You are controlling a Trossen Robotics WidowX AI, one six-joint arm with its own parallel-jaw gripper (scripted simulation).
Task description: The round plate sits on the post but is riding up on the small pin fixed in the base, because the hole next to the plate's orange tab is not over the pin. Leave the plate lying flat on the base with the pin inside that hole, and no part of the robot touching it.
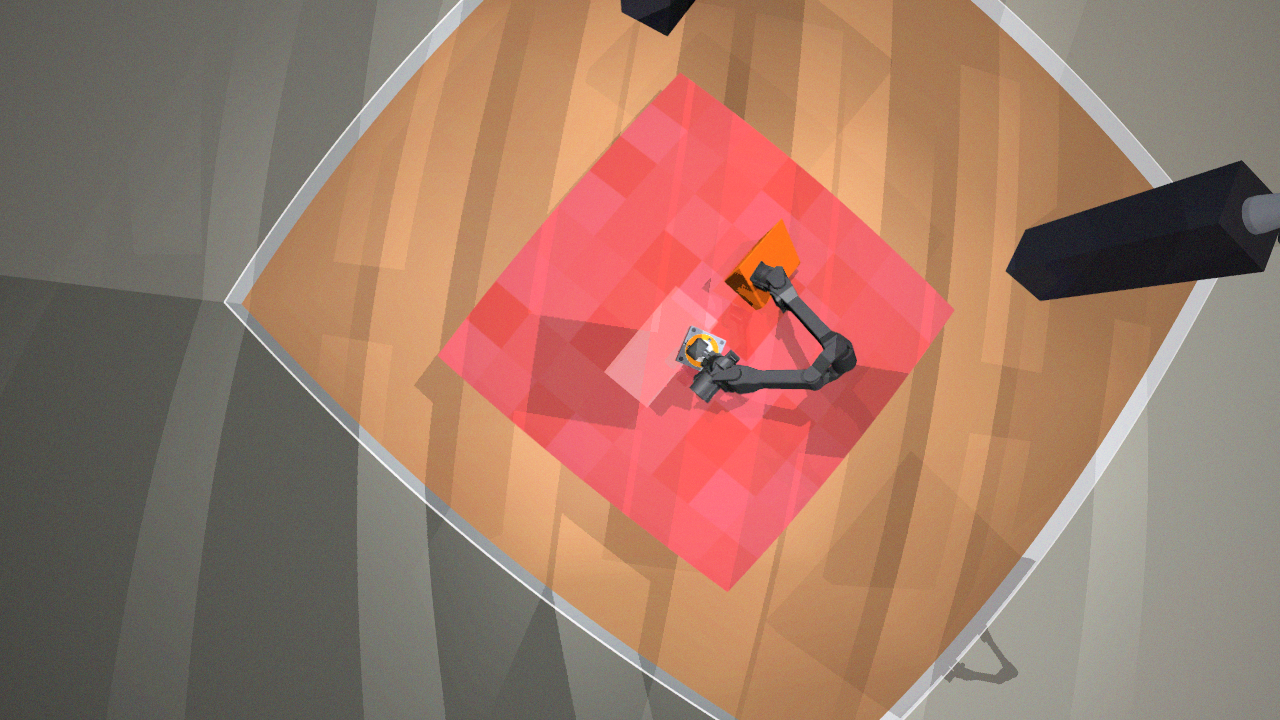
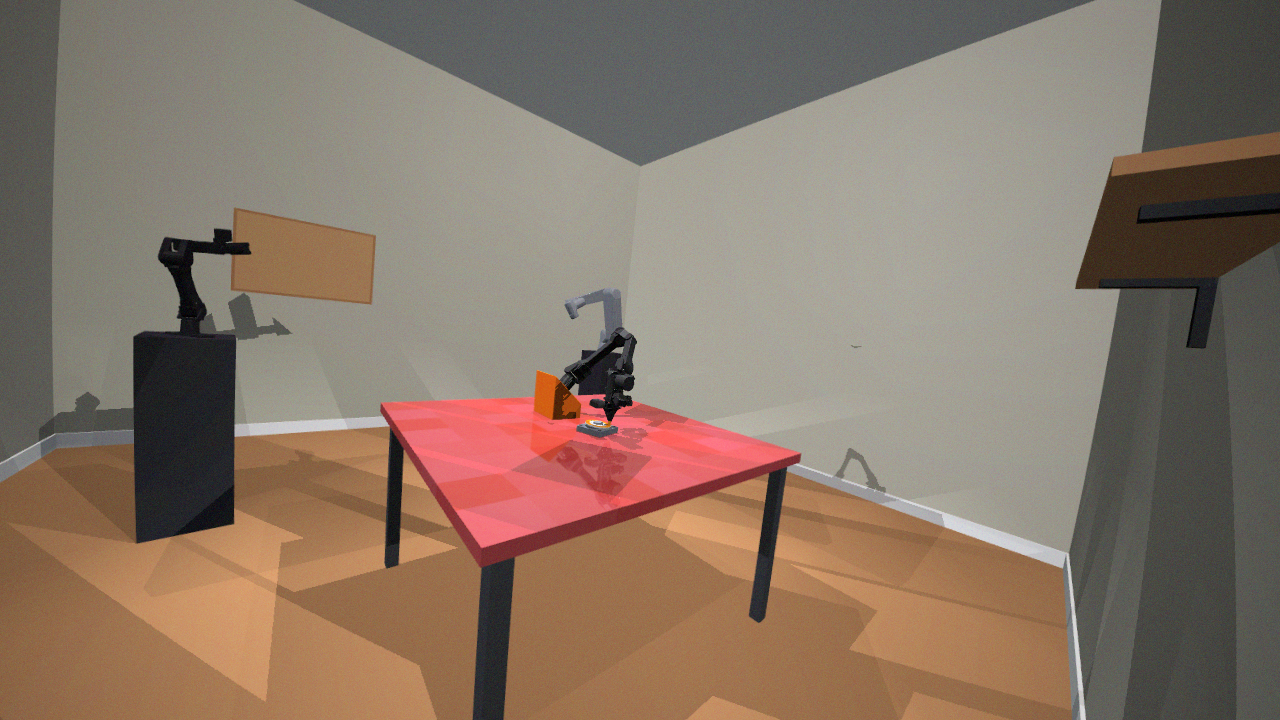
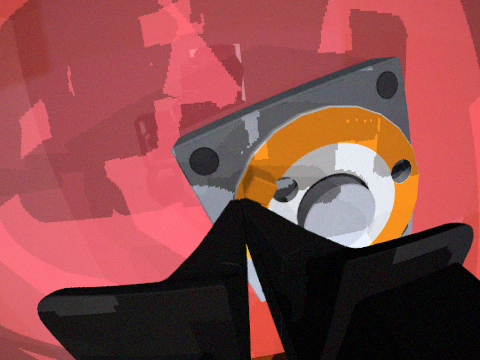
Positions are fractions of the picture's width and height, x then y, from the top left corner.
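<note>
Visible: my gripper (image 3: 0.50, 0.58). Round plate (image 3: 0.69, 0.39). Grey square base (image 3: 0.44, 0.44).
</note>
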